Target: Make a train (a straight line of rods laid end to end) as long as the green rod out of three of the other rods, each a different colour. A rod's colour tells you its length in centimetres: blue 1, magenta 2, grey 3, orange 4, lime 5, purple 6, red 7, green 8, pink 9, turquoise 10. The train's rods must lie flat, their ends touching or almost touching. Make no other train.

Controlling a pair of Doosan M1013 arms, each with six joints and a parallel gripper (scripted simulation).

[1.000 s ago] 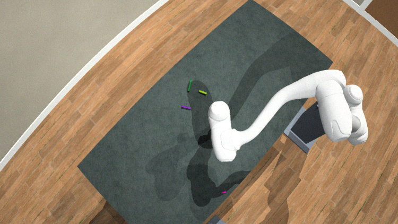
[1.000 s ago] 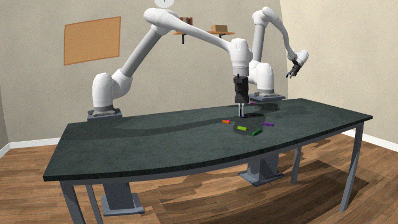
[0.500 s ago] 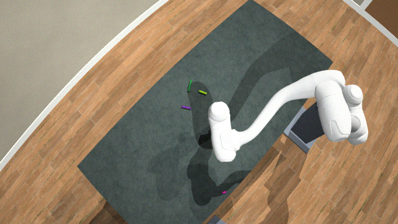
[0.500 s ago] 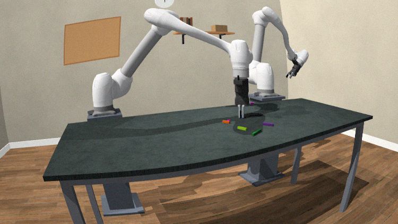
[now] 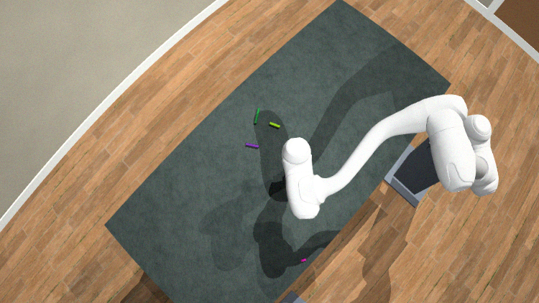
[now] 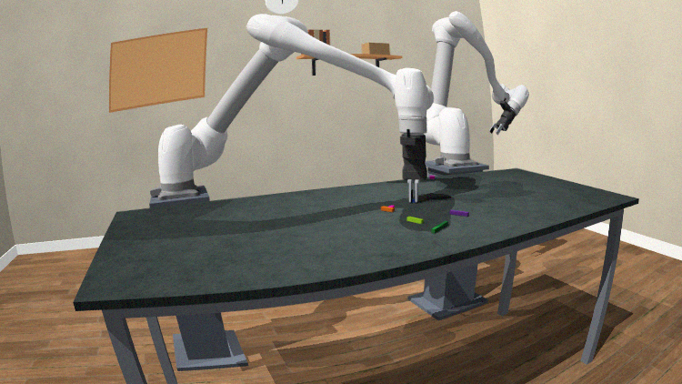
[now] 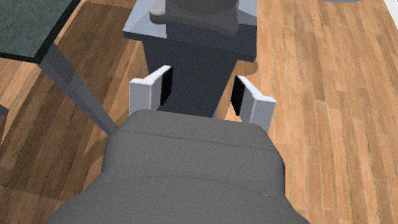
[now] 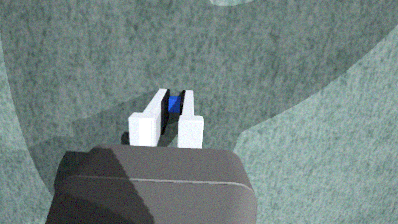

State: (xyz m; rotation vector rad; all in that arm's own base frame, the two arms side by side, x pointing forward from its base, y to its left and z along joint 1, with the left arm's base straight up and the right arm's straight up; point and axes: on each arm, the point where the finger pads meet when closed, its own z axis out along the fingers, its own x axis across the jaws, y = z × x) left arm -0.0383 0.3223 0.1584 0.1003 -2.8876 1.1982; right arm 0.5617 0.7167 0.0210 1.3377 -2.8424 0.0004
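Note:
The blue rod is 2 cm below my right hand. From my right hand the other things lie so: orange rod: 5 cm ahead, 12 cm to the right, 2 cm below; purple rod: 21 cm ahead, 3 cm to the left, 2 cm below; lime rod: 19 cm ahead, 12 cm to the right, 2 cm below.

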